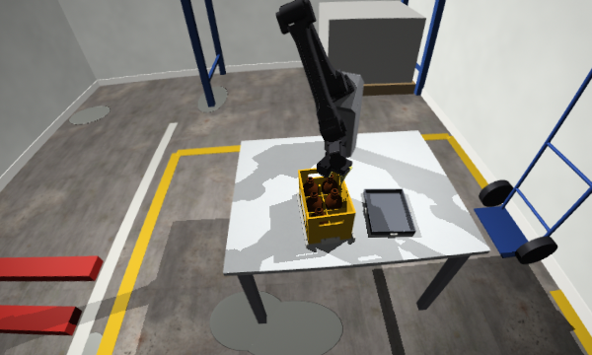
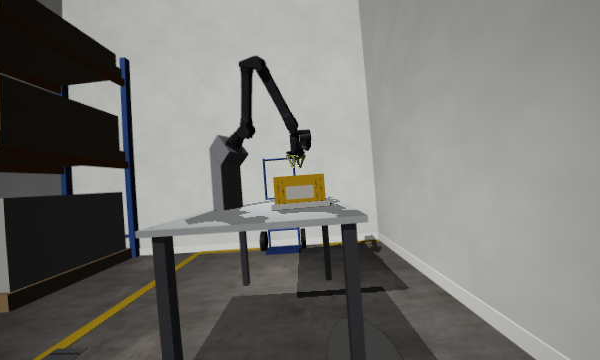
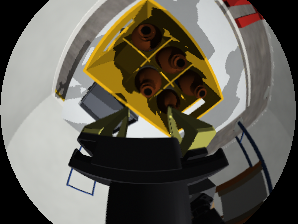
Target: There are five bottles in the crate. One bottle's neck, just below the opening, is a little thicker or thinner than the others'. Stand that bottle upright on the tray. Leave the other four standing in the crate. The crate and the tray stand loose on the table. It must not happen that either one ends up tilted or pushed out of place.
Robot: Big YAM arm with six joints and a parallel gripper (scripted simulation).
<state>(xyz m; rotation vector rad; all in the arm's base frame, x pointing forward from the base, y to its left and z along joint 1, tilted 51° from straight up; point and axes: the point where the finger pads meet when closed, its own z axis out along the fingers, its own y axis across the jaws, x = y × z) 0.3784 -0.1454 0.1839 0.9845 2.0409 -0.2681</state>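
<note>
Right now my hand is 10 mm past the crate, 40 mm to the left of it and 150 mm above it. The rest, counted from my hand: dark tray: 110 mm ahead, 230 mm to the left, 220 mm below; brown bottle: 80 mm behind, 30 mm to the left, 150 mm below.
</note>
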